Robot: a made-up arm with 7 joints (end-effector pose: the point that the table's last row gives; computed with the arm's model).
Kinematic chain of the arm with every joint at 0, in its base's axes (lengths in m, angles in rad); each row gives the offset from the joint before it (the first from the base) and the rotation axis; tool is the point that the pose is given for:
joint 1: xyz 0 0 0.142 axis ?
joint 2: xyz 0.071 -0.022 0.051 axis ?
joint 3: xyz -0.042 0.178 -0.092 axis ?
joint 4: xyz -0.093 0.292 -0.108 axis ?
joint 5: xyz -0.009 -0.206 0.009 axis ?
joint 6: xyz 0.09 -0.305 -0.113 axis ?
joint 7: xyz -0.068 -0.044 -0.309 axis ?
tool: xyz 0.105 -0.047 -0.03
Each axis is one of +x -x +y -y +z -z.
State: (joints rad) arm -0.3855 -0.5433 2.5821 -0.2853 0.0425 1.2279 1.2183
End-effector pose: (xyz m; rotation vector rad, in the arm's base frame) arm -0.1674 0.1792 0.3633 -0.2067 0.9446 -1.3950
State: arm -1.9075 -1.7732 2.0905 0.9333 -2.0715 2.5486 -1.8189
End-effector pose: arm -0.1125 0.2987 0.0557 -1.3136 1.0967 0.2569
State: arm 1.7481 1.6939 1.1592 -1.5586 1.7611 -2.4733 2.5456
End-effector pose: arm -0.5786 0.3459 0.1196 -1.1182 -0.2670 0.8448
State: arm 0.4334 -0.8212 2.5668 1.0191 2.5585 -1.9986 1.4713
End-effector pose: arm 0.7072 -0.0798 0.0495 -0.6529 -1.3846 -2.3300
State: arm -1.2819 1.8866 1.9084 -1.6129 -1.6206 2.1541 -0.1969
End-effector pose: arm 0.2164 -0.3144 0.2589 1.8618 -1.6168 -0.4139
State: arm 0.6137 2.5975 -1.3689 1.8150 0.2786 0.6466 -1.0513
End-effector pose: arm -0.0060 -0.2608 -0.4548 -0.8078 1.5450 1.4628
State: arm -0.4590 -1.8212 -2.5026 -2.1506 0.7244 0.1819 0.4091
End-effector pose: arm -0.0658 0.2935 0.2938 0.2987 1.3764 -1.7144
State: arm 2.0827 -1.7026 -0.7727 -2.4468 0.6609 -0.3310 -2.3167
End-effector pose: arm -0.2460 0.2115 0.4072 1.2936 0.4122 2.7346
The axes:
joint 1: -z
joint 2: +z
joint 3: +y
joint 4: +y
joint 5: -z
joint 6: +x
joint 7: -y

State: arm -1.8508 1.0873 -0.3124 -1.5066 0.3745 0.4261 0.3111
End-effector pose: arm -0.2919 0.1629 0.0896 2.7144 0.5759 1.3208
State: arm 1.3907 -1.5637 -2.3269 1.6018 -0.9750 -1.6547 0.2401
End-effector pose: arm -0.5119 -0.2001 0.4945 -1.8215 1.8310 -0.9970
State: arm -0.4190 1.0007 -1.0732 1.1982 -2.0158 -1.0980 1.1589
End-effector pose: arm -0.4361 0.5258 -0.2121 -1.4376 0.8428 -1.7622
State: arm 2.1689 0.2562 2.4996 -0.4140 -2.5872 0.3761 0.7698
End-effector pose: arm 0.6139 0.1208 0.3889 2.3094 -1.7259 -0.1032
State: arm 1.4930 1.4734 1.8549 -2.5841 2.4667 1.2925 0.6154
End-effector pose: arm -0.0648 0.1672 -0.0774 -0.6761 1.7527 2.1188
